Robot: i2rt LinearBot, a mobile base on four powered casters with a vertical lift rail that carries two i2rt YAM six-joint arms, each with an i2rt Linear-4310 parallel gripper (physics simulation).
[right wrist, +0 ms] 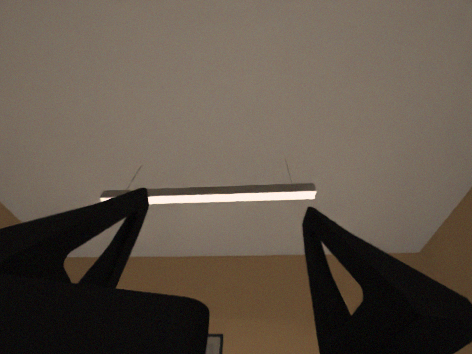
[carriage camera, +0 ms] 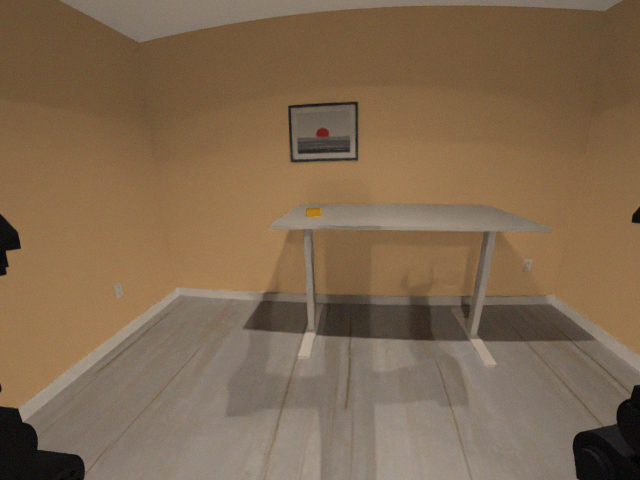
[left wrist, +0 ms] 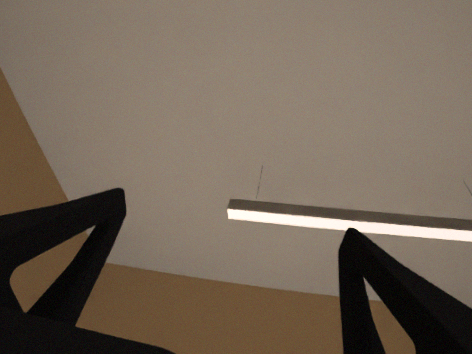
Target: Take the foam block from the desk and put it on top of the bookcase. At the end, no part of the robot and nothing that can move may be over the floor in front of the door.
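Places are measured from the left arm's base along level axes (x ahead, y left, z up), in centimetres.
Pixels of known places: left gripper, fingertip midpoint: (left wrist: pixel 232 220); right gripper, fingertip midpoint: (right wrist: pixel 226 205).
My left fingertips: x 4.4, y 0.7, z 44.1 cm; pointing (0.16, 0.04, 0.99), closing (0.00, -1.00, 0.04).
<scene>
Behind a point stands the place of what it marks.
A small yellow-orange foam block (carriage camera: pixel 313 212) {x 148.3, y -28.9, z 11.9 cm} lies on the left part of the white desk (carriage camera: pixel 413 217) {x 136.4, y -89.1, z 9.3 cm}, which stands against the far wall in the carriage camera. My left gripper (left wrist: pixel 232 220) {x 4.4, y 0.7, z 44.1 cm} is open and empty, its fingers pointing up toward the ceiling. My right gripper (right wrist: pixel 226 205) {x 3.5, y -63.6, z 43.9 cm} is open and empty, also pointing up. Both are well away from the block; dark parts of the arms show at the left and right edges of the carriage camera. The bookcase and the door do not show in these views.
The desk stands on two legs with long feet, a left foot (carriage camera: pixel 307 345) and a right foot (carriage camera: pixel 483 352). A framed picture (carriage camera: pixel 323 131) {x 202.0, y -38.6, z 67.1 cm} hangs above it. Side walls rise at left and right. A ceiling lamp (left wrist: pixel 300 220) {x 86.3, y -19.6, z 122.0 cm} (right wrist: pixel 230 197) {x 80.2, y -63.8, z 122.0 cm} hangs overhead in both wrist views.
</scene>
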